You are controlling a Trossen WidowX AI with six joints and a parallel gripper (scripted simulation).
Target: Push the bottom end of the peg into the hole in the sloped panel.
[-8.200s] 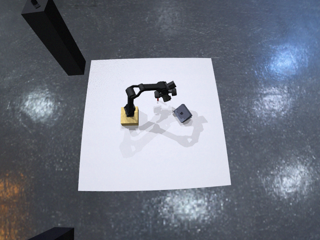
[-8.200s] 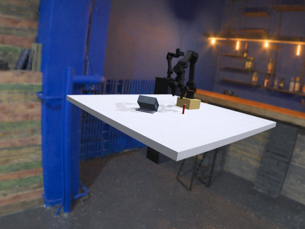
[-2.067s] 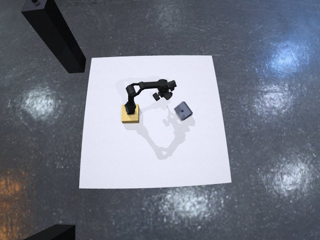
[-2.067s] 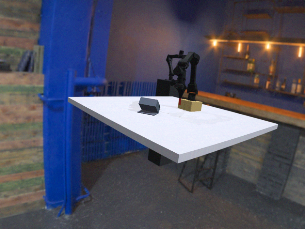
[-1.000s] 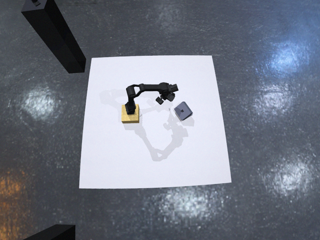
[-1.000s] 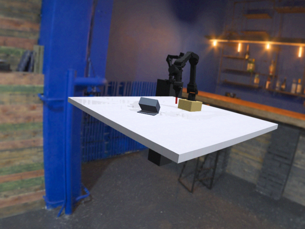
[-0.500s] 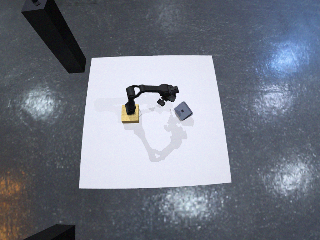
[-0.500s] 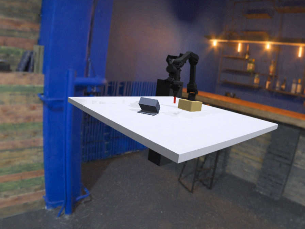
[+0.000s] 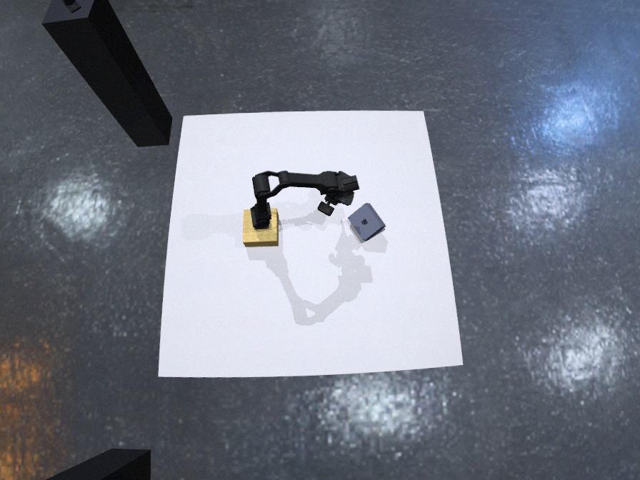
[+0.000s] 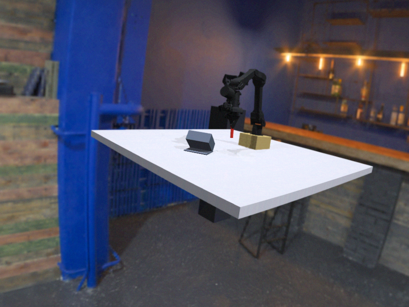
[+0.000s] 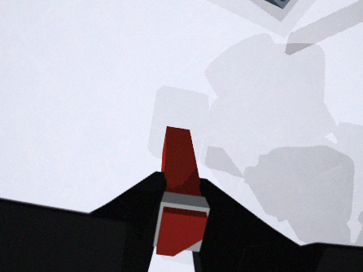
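Now: gripper tip 140 mm short of the panel, 90 mm to the left of it and 80 mm above it. The rest, counted from my gripper tip: red peg: 10 mm above.
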